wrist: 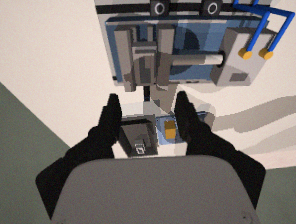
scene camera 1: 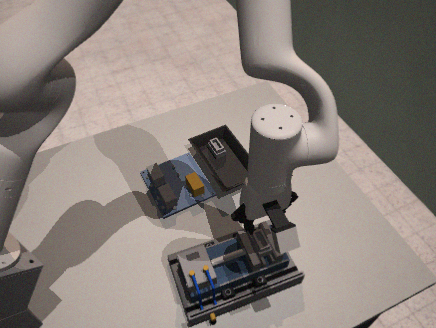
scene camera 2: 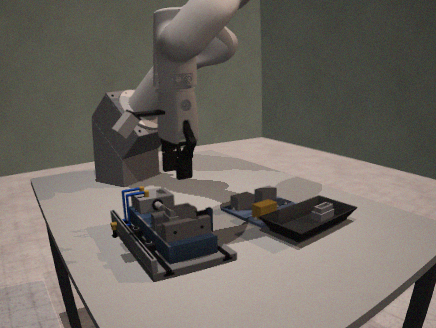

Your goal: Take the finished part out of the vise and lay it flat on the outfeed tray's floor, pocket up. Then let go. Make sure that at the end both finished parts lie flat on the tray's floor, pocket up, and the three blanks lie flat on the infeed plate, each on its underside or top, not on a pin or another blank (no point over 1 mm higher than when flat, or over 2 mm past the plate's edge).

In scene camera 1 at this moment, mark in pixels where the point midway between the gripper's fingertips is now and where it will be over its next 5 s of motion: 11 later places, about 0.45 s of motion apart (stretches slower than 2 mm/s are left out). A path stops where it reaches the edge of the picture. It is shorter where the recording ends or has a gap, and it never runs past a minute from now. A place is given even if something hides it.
The gripper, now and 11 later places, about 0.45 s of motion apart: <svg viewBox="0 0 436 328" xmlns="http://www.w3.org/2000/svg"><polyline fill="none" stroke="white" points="262,224 262,225 262,228 261,233 260,236 260,237 261,238 260,239 260,240 260,241 260,240 261,237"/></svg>
